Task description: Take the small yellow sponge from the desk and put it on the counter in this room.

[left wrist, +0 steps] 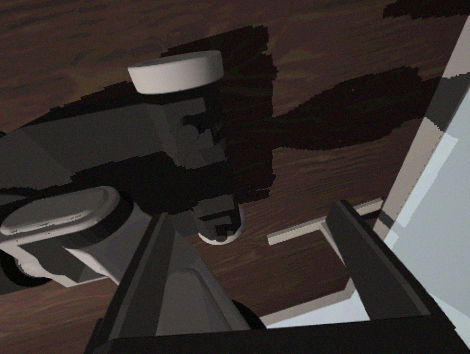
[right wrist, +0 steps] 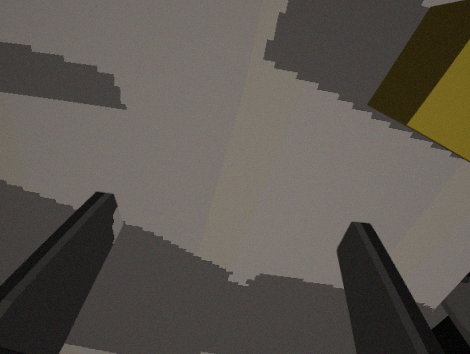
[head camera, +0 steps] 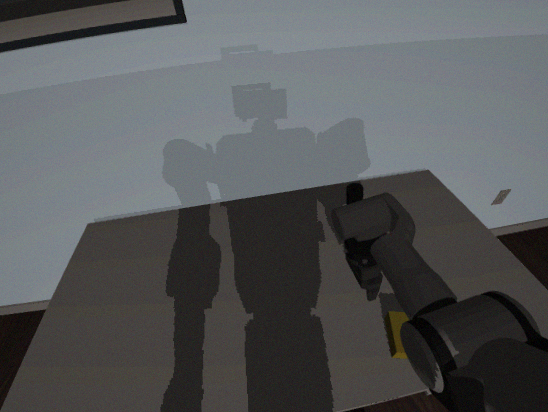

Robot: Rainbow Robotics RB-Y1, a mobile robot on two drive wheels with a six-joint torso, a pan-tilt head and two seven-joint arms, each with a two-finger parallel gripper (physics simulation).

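Places are measured from the robot's base along level axes (x ahead, y left, z up), in metres.
Pixels of known places: left gripper, fingertip midpoint: (left wrist: 250, 216); right gripper, fingertip midpoint: (right wrist: 229, 223) (head camera: 362, 281).
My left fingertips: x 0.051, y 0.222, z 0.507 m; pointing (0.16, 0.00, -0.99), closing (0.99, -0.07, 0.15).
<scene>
For each thing: its top centre in the pictures, then the offset to it from my left fingertips. Level surfaces: height alone.
- yellow sponge, top centre: (head camera: 405, 331) 0.229 m ahead, 0.513 m right, 0.258 m up
- grey-brown desk, surface height: 0.213 m up
- small outlet plate, top centre: (head camera: 506, 189) 1.009 m ahead, 1.547 m right, 0.050 m down
- Dark wood floor, surface height: 0.507 m down
The yellow sponge (head camera: 397, 335) (right wrist: 446, 75) lies on the grey-brown desk (head camera: 115, 280) (right wrist: 175, 150), partly hidden by my right arm in the head view and cut off at the upper right of the right wrist view. My right gripper (head camera: 371, 295) (right wrist: 229, 223) is open and empty above the desk. It is apart from the sponge, which lies outside the fingers. My left gripper (left wrist: 250, 216) is open and empty, with the robot's base and the floor behind it in the left wrist view. The counter cannot be made out in these views.
A pale wall (head camera: 430, 110) stands along the desk's far edge, with a small outlet plate (head camera: 501, 196) at the right. A dark-framed picture (head camera: 181, 12) hangs at the upper left. Dark wood floor (left wrist: 320, 175) shows below, with a pale strip (left wrist: 295, 233) on it. The robot's shadow falls across desk and wall.
</scene>
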